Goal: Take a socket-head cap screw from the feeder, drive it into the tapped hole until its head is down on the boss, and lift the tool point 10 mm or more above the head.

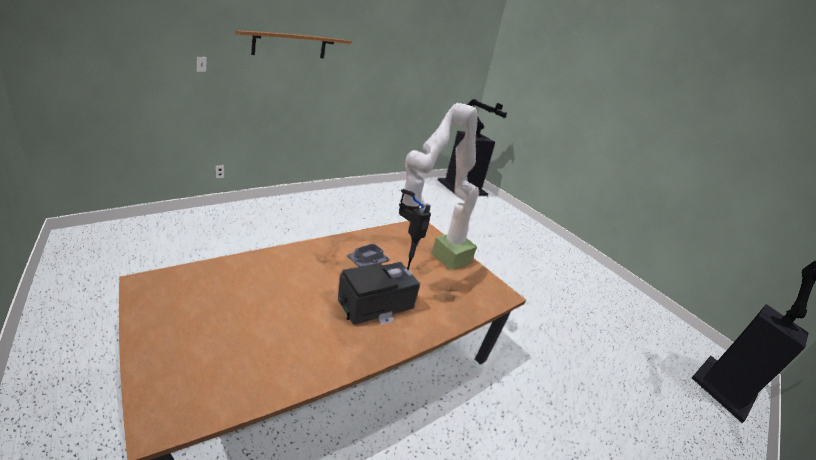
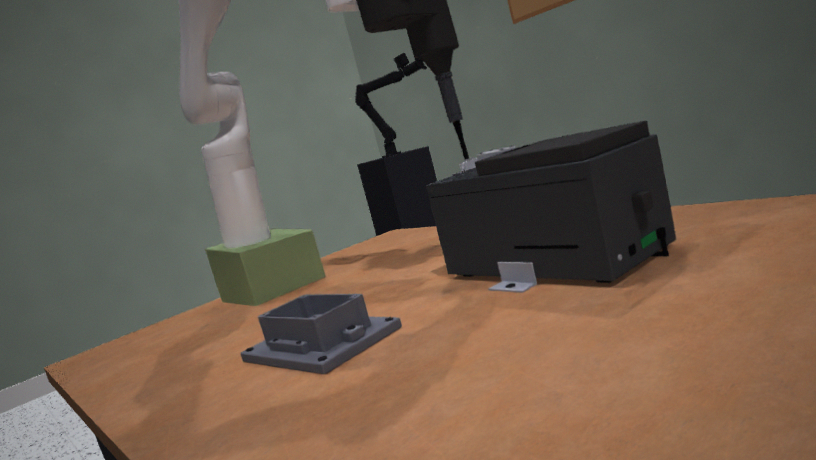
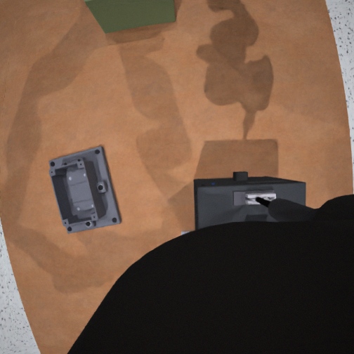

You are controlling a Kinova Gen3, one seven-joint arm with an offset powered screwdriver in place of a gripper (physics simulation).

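Note:
Black screw feeder [image 2: 476,230] seen.

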